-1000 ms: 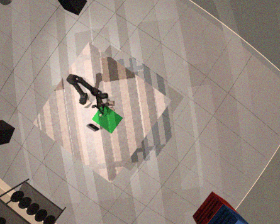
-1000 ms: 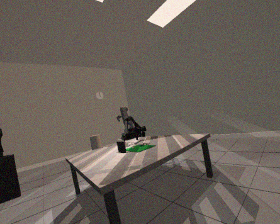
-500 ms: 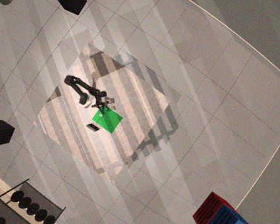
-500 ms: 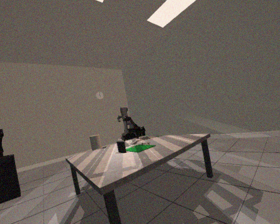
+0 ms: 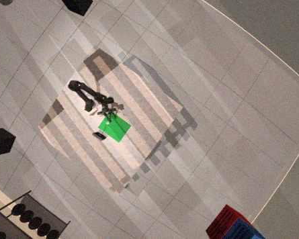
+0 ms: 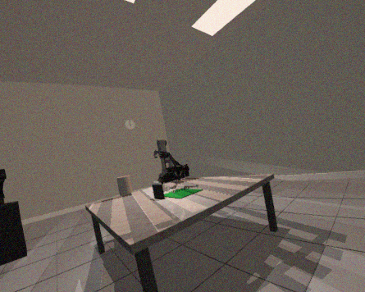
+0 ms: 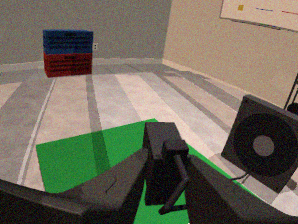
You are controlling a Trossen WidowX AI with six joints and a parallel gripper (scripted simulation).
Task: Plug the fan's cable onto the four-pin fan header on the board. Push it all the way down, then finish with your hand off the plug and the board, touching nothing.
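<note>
My gripper tip is now 3 cm past the cream four-pin fan header, 6 cm to the left of it and 13 cm above it. Also, from my gripper tip: green board: 5 cm ahead, 6 cm to the right, 14 cm below; then black fan plug: 1 cm below; then black fan: 3 cm behind, 22 cm to the right, 7 cm below.
</note>
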